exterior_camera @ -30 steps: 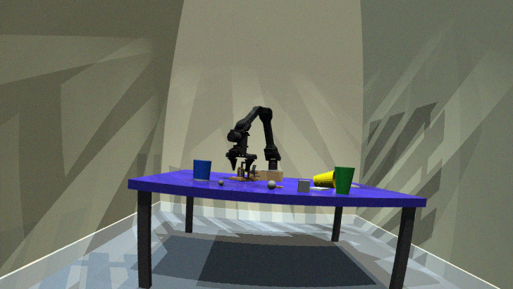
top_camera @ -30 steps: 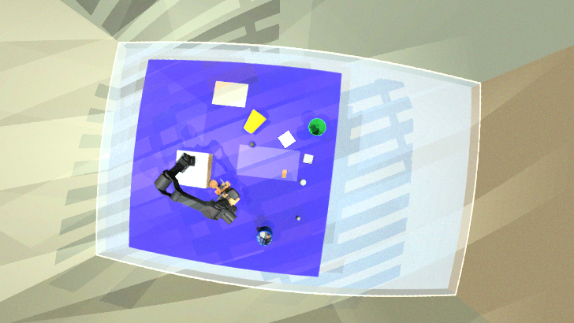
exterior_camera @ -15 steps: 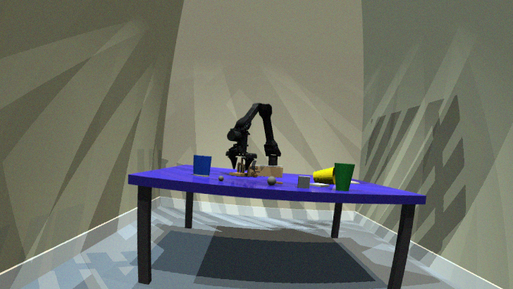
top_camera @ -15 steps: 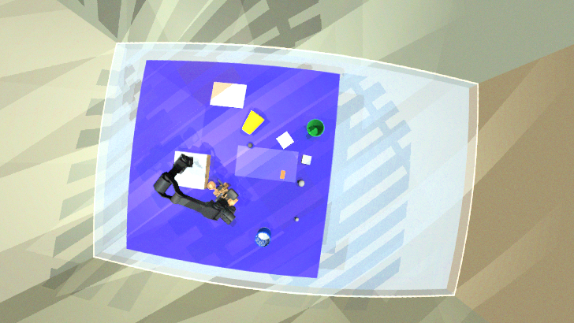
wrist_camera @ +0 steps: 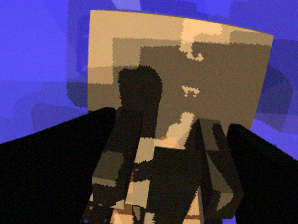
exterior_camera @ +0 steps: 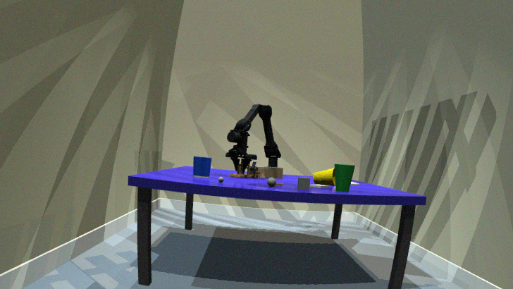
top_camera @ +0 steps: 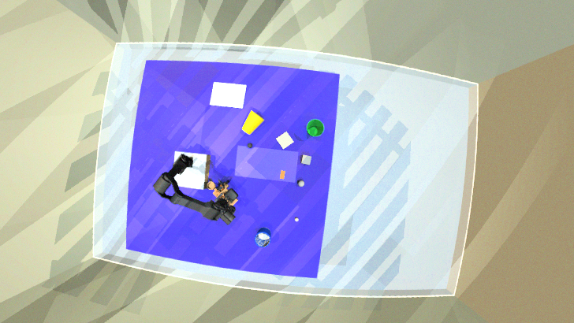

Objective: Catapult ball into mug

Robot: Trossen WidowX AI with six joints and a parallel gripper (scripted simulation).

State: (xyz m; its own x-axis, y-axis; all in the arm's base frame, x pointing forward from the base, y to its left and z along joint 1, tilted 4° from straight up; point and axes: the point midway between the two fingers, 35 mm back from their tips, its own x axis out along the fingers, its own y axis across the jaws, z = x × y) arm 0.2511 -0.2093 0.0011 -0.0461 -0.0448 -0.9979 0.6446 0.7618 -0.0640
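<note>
My gripper tip is 100 mm short of the black ball, 340 mm to the right of it and 20 mm above it. Also, from my gripper tip: blue mug (230 mm ahead, 190 mm to the right); then wooden catapult (50 mm behind, 60 mm to the left, 20 mm above); then catapult frame (30 mm behind, 30 mm to the left, 50 mm above).
</note>
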